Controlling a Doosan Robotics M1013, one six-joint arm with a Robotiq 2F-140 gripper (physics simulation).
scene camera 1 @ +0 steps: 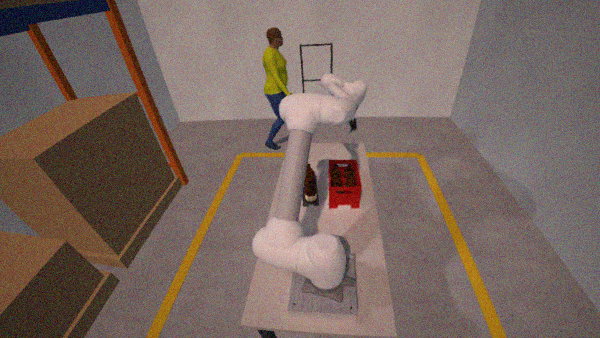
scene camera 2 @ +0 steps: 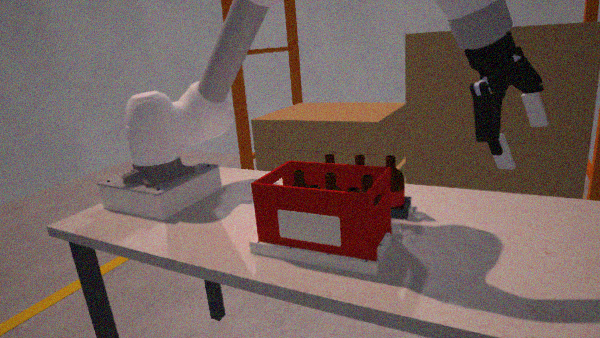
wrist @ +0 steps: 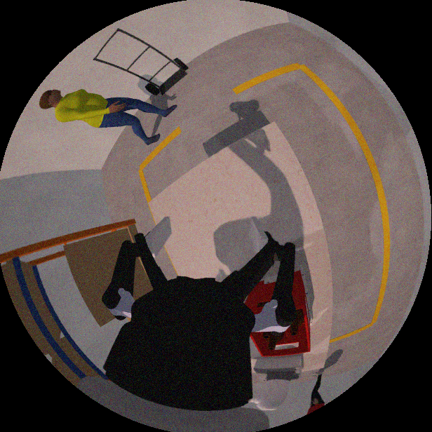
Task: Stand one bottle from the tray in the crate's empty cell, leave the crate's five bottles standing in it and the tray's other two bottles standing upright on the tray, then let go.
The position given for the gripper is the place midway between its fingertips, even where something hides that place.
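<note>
Gripper visible (scene camera 2: 524, 145), (wrist: 208, 224).
</note>
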